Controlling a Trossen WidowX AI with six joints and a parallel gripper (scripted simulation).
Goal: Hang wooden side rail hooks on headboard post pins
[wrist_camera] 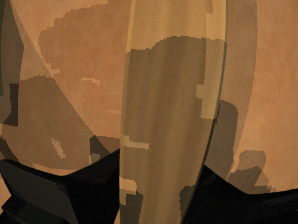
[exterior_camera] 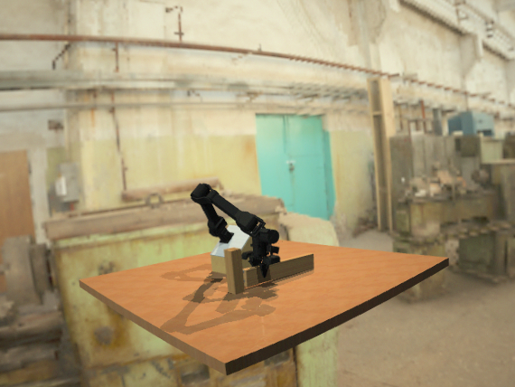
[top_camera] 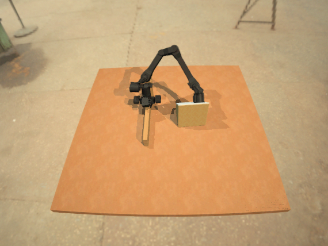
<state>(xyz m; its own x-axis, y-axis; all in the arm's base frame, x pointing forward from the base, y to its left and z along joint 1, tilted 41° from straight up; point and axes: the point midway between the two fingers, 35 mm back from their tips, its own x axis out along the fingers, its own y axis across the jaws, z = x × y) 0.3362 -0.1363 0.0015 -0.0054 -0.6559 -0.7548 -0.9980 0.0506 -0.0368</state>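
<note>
Now: gripper tip 14 cm to the left of the headboard post, 5 cm below it and 1 cm past it.
</note>
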